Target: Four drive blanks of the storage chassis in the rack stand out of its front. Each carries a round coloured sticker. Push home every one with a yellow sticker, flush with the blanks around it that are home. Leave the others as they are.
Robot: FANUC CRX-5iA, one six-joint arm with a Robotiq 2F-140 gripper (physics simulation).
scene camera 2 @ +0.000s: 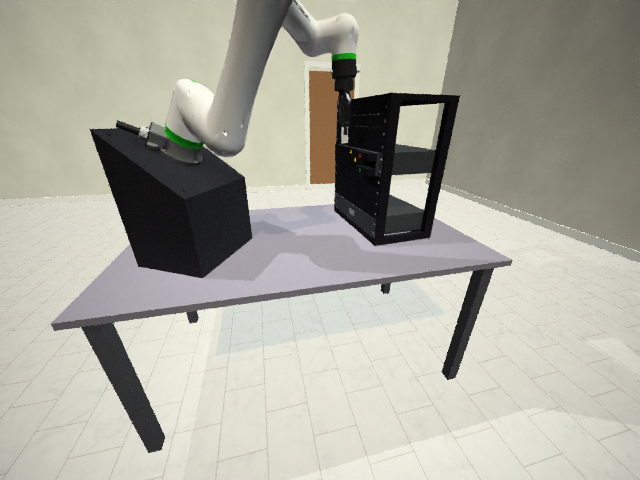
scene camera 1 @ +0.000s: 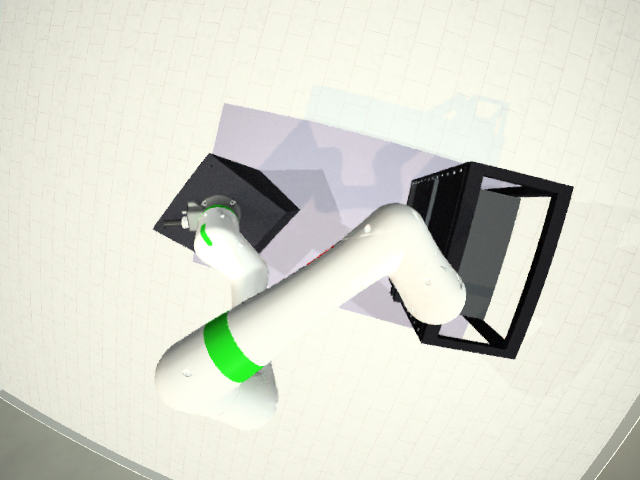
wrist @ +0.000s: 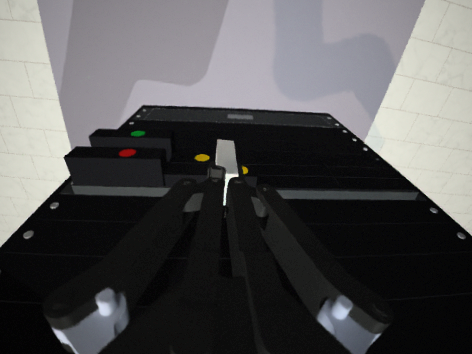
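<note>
The storage chassis sits in the black rack (scene camera 1: pixel 537 273) (scene camera 2: pixel 391 170). In the wrist view, the blank with a red sticker (scene camera 2: pixel 359 155) (wrist: pixel 127 152) and the blank with a green sticker (scene camera 2: pixel 359 169) (wrist: pixel 138 133) stand well out at the left. One yellow sticker (scene camera 2: pixel 355 160) (wrist: pixel 202 157) shows just left of the fingertips. Another yellow sticker (scene camera 2: pixel 351 151) (wrist: pixel 244 170) is partly hidden behind them. A low dark edge near the yellow stickers stands out less than the red blank; exact depths are unclear. My gripper (scene camera 2: pixel 344 135) (wrist: pixel 224 153) is shut and empty, pointing down at the rack's front. Contact is unclear.
The rack stands on the lilac table (scene camera 1: pixel 258 124) (scene camera 2: pixel 289 284). The black pedestal (scene camera 1: pixel 186 196) (scene camera 2: pixel 165 222) carries the arm at the table's other end. A grey-fronted unit (scene camera 2: pixel 351 211) (wrist: pixel 185 116) sits low in the rack. The arm hides part of the rack's front in the overhead view.
</note>
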